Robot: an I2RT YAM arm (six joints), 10 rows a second.
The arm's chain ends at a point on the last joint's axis. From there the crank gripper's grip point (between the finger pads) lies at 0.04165 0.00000 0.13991 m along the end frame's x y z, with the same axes.
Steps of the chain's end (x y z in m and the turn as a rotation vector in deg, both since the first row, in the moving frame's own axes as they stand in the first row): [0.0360 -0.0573 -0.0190 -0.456 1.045 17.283]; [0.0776 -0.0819 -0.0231 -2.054 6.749 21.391]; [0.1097 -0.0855 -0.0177 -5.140 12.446 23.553]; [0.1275 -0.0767 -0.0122 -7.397 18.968 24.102]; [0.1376 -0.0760 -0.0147 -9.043 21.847 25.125]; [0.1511 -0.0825 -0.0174 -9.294 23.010 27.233]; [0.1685 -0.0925 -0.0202 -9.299 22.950 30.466]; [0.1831 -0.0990 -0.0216 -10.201 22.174 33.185]
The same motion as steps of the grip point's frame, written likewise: [0.0365 -0.0435 -0.0198 -0.456 1.045 17.283]; [0.0896 -0.0589 -0.0292 -2.054 6.749 21.391]; [0.1320 -0.0512 -0.0310 -5.140 12.446 23.553]; [0.1620 -0.0343 -0.0350 -7.397 18.968 24.102]; [0.1763 -0.0279 -0.0426 -9.043 21.847 25.125]; [0.1905 -0.0313 -0.0472 -9.294 23.010 27.233]; [0.2056 -0.0381 -0.0499 -9.299 22.950 30.466]; [0.2161 -0.0404 -0.0506 -10.201 22.174 33.185]
